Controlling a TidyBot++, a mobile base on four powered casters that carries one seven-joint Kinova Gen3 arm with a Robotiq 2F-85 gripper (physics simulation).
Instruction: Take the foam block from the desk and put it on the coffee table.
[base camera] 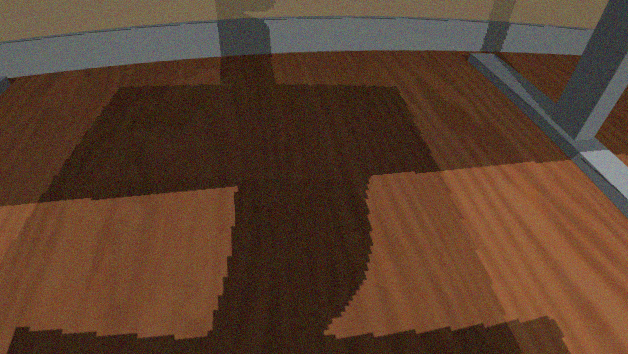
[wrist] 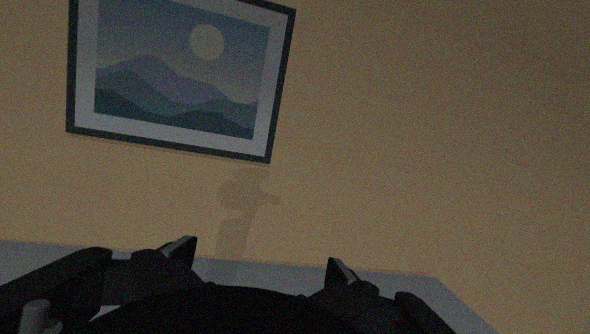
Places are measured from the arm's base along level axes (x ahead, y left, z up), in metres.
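Where they show: gripper, fingertip midpoint: (wrist: 261,262).
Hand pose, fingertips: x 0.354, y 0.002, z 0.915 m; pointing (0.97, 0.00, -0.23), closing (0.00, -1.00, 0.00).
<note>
After its pixels a point has its place.
My gripper (wrist: 261,262) {x 0.354, y 0.002, z 0.915 m} is open in the wrist view, its two dark fingertips wide apart with wall and desk showing between them. It points towards the wall, with the grey desk top (wrist: 30,260) {x 0.775, y 0.580, z 0.553 m} as a strip low in the view behind the fingers. The desk's right corner shows at the lower right. The foam block does not show in either view; the gripper's body hides part of the desk. The coffee table does not show in either view. In the base camera view, a grey desk leg (base camera: 590,75) {x 0.596, y -0.534, z -0.255 m} stands at the right on a long foot bar (base camera: 525,102) {x 0.693, y -0.507, z -0.375 m}.
A framed mountain picture (wrist: 180,122) {x 0.895, y 0.298, z 0.957 m} hangs on the tan wall (wrist: 425,150) {x 1.027, y -0.501, z 1.010 m} above the desk. In the base camera view, a grey baseboard (base camera: 350,35) {x 0.966, y -0.154, z -0.355 m} runs along the wall at the far end of the wooden floor (base camera: 130,260) {x 0.334, y 0.196, z -0.397 m}. Dark shadows fall across the floor. A bit of grey bar (base camera: 3,85) {x 0.784, y 0.674, z -0.384 m} shows at the left edge.
</note>
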